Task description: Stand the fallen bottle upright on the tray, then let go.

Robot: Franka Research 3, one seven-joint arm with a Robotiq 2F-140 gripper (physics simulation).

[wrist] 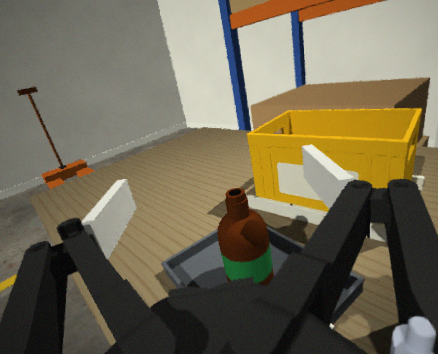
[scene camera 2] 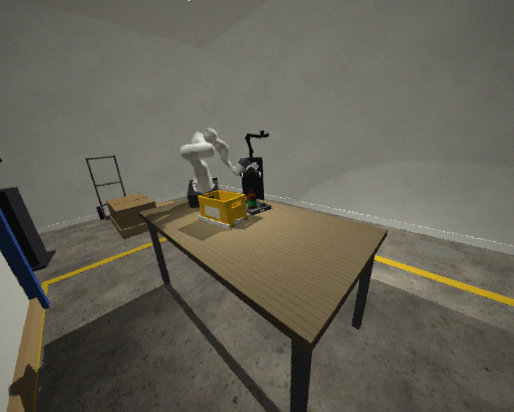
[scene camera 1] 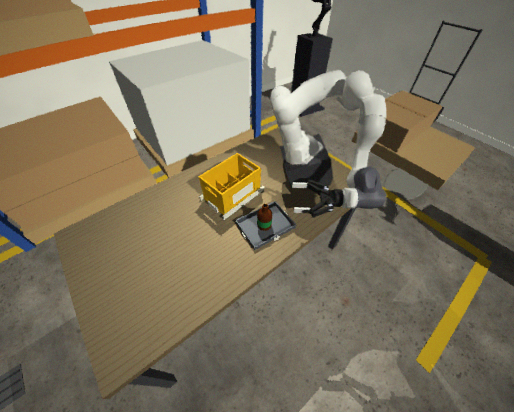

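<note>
A brown bottle with a green label (scene camera 1: 265,218) (scene camera 2: 251,199) (wrist: 245,240) stands upright on the dark grey tray (scene camera 1: 249,240) (scene camera 2: 265,206) (wrist: 175,277). My gripper (scene camera 1: 300,197) (wrist: 215,178) is wide open and empty. In scene camera 1 it is to the right of the tray, with its fingertips pointing toward the bottle and apart from it. In the wrist view the bottle stands beyond the gripper, between the lines of the two fingers, and its lower end is hidden behind the gripper's body. In scene camera 2 the fingers are too small to make out.
A yellow crate (scene camera 1: 218,191) (scene camera 2: 212,205) (wrist: 265,162) with dividers stands on a white base beside the tray. Tray and crate are on the wooden table (scene camera 1: 150,280) (scene camera 2: 300,260) (wrist: 170,165). The tray lies near one long table edge. Shelving with large boxes stands behind the table.
</note>
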